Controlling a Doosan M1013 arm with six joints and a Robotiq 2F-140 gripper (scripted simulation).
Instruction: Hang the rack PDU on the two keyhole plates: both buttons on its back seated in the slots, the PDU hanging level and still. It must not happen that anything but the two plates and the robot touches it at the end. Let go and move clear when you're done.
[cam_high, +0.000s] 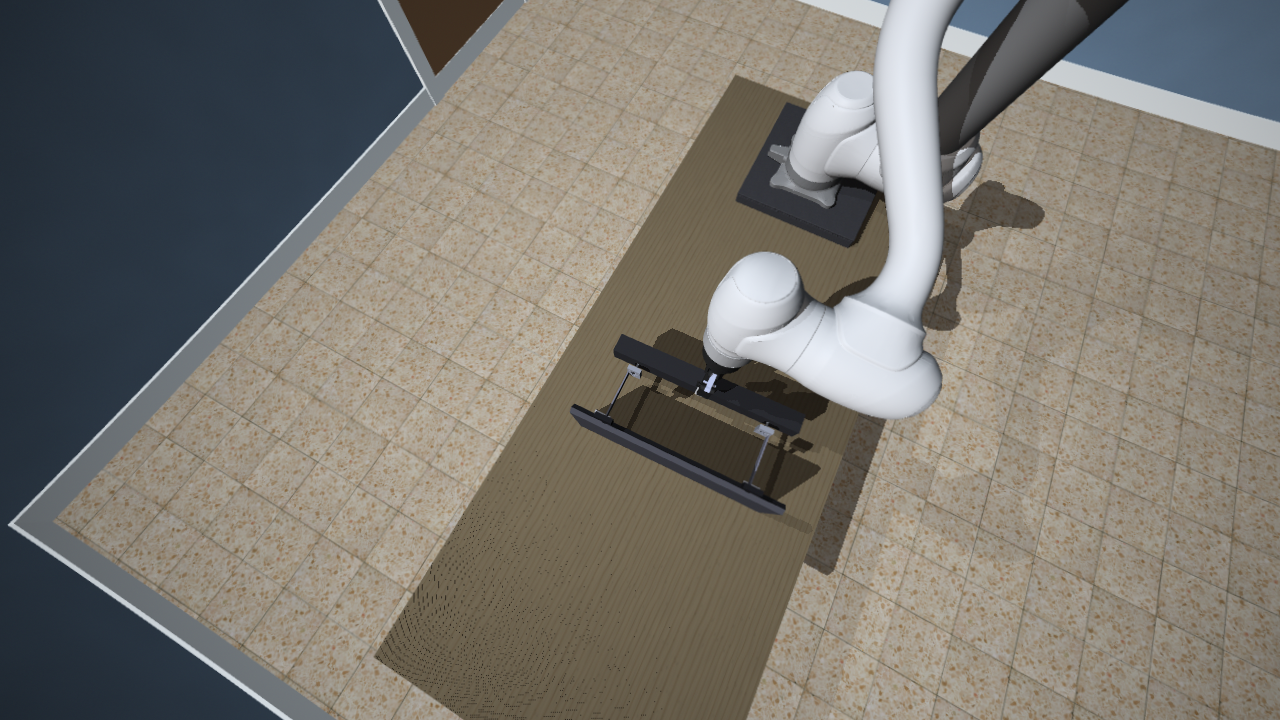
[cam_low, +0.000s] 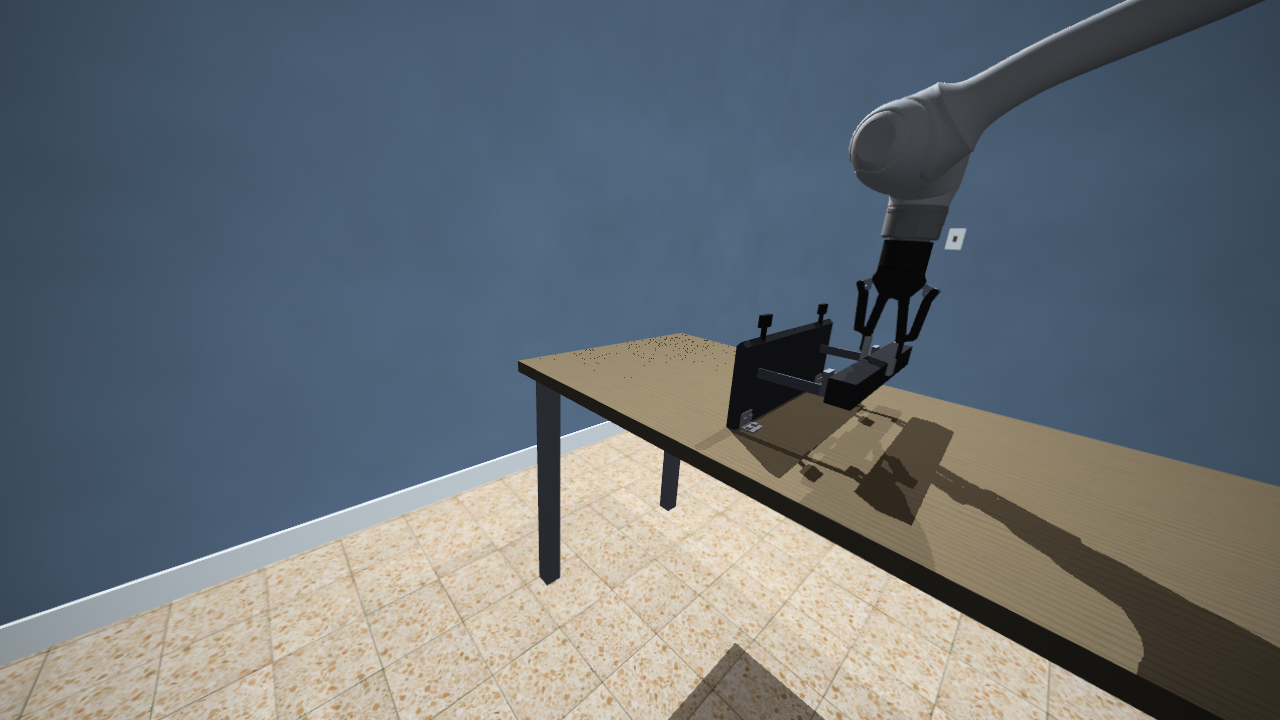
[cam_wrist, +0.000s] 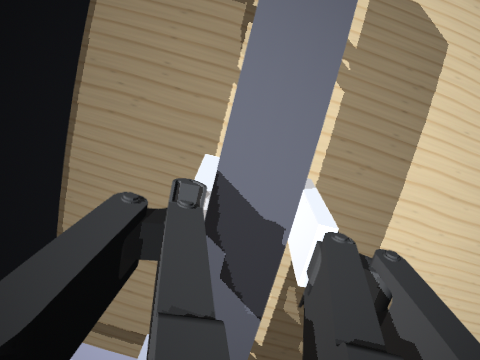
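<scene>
My gripper is now 3 cm above the rack PDU and 2 cm short of it. Round my hand: upright panel 17 cm ahead, 7 cm below, 1 cm to the left.
</scene>
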